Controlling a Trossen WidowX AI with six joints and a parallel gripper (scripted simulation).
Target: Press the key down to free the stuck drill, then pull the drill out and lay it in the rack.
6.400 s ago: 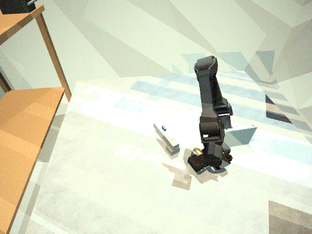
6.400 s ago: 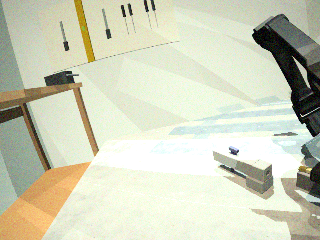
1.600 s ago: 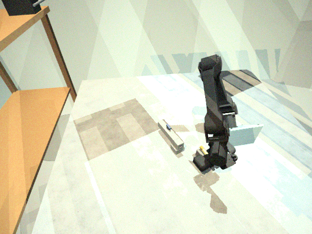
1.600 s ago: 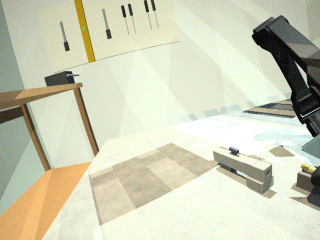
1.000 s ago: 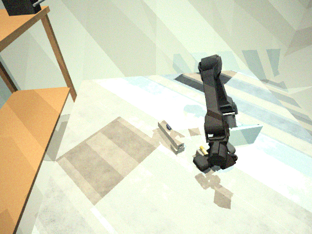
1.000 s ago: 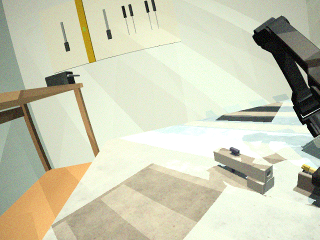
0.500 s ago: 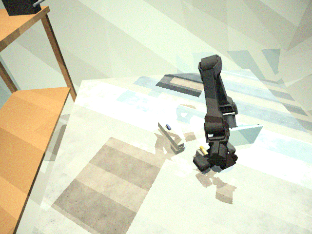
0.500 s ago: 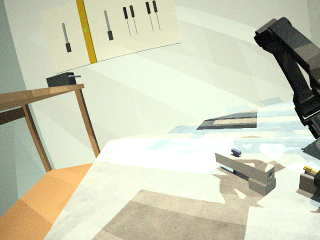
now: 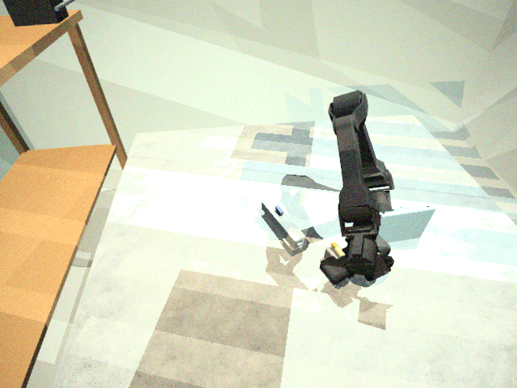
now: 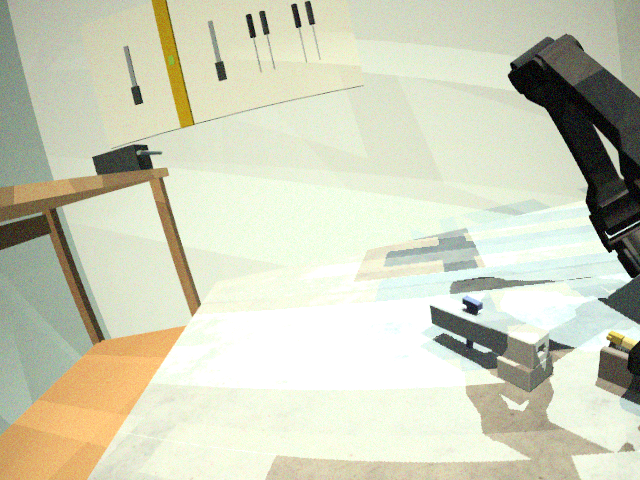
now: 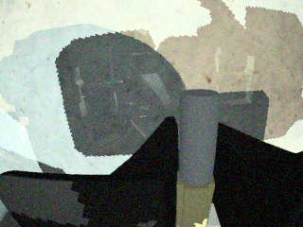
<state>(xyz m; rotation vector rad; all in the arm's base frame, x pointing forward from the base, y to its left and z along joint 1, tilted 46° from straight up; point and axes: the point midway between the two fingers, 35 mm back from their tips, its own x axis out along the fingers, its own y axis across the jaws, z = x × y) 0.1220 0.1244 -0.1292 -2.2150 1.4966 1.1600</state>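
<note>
My gripper tip is now 2 cm short of the drill, 3 cm to the left of it and 4 cm below it. From my gripper tip the other things lie so: fixture block (17 cm ahead, 16 cm to the right, 3 cm above); then blue key (18 cm ahead, 18 cm to the right, 5 cm above); then rack (3 cm ahead, 5 cm to the right, 1 cm above).
</note>
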